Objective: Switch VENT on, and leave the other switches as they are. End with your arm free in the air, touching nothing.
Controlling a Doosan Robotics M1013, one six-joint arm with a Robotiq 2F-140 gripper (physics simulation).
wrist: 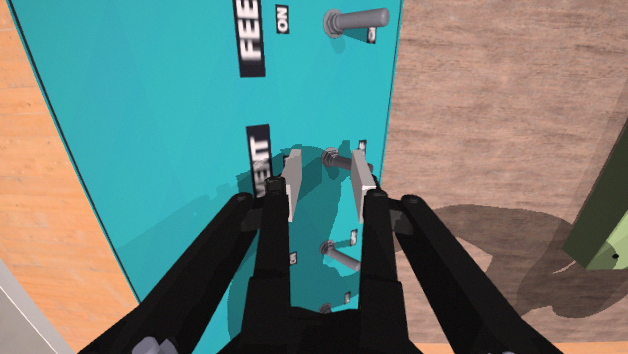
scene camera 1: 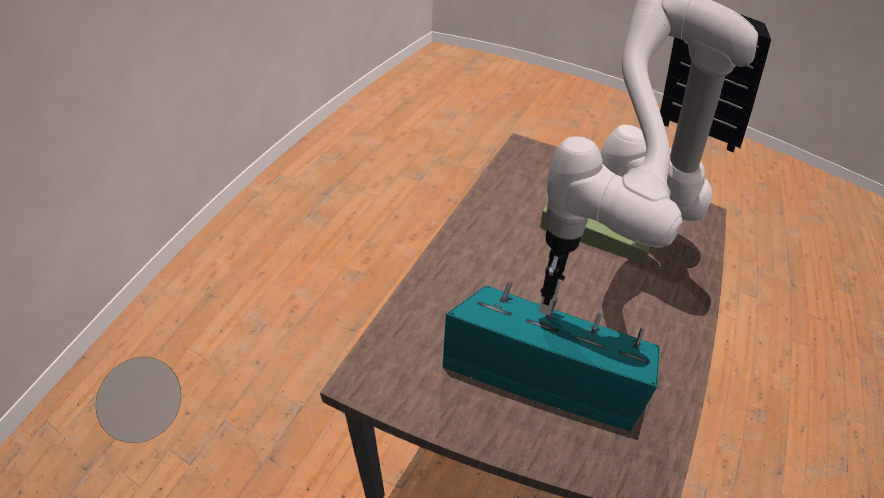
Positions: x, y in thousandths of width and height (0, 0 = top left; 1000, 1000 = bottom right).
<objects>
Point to a teal switch box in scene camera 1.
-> At 633, 724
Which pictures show my gripper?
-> The wrist view and scene camera 1: all of them.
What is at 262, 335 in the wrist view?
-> A teal switch box.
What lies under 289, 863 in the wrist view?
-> My gripper.
</objects>
